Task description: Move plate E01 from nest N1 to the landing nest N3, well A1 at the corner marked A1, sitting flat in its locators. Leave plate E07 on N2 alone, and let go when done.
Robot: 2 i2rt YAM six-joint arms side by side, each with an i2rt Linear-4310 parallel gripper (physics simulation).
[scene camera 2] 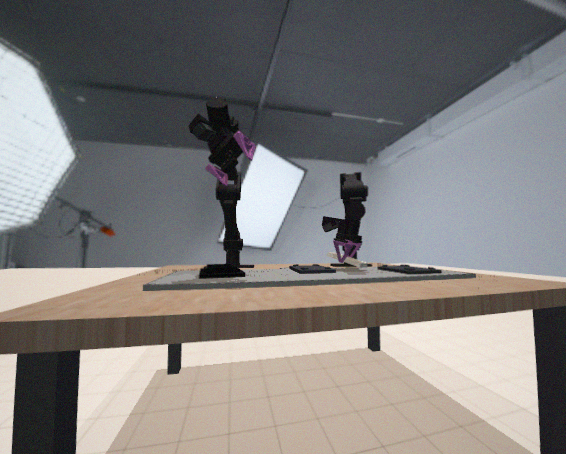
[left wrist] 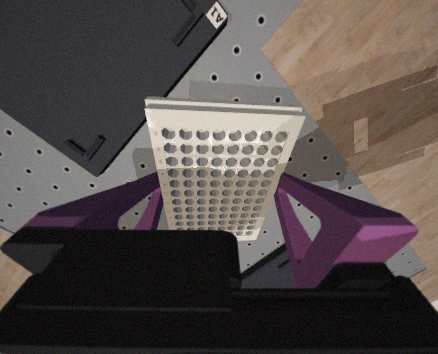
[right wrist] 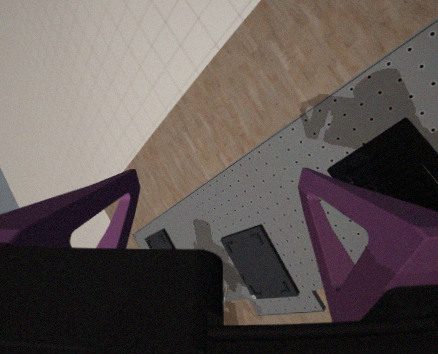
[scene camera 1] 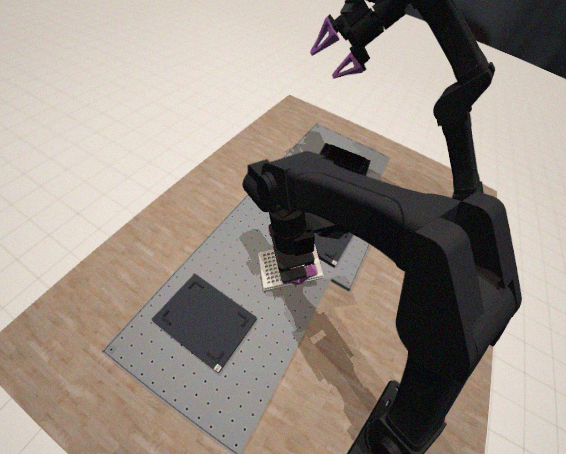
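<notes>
The white well plate (scene camera 1: 270,270) (scene camera 2: 358,261) (left wrist: 220,165) is held tilted above the perforated board, between two dark nests. My left gripper (scene camera 1: 296,267) (scene camera 2: 347,254) (left wrist: 219,176) is shut on its two long sides. One bare nest (scene camera 1: 205,322) (scene camera 2: 410,269) (left wrist: 100,75) lies at lower left in scene camera 1; its A1 label shows in the left wrist view. Another bare nest (scene camera 1: 336,246) (scene camera 2: 312,269) (right wrist: 262,262) is mid-board. The nests' numbers are unreadable. A black plate (scene camera 1: 345,159) (scene camera 2: 221,271) (right wrist: 390,162) sits at the far end. My right gripper (scene camera 1: 323,65) (scene camera 2: 240,170) (right wrist: 219,177) is open, high up.
The grey perforated board (scene camera 1: 145,350) (scene camera 2: 165,286) lies on the wooden table (scene camera 1: 90,320) (scene camera 2: 300,320). My left arm (scene camera 1: 350,195) reaches over the board in scene camera 1 and partly covers the mid-board nest and the black plate. My right arm (scene camera 1: 462,150) stands at the upper right there.
</notes>
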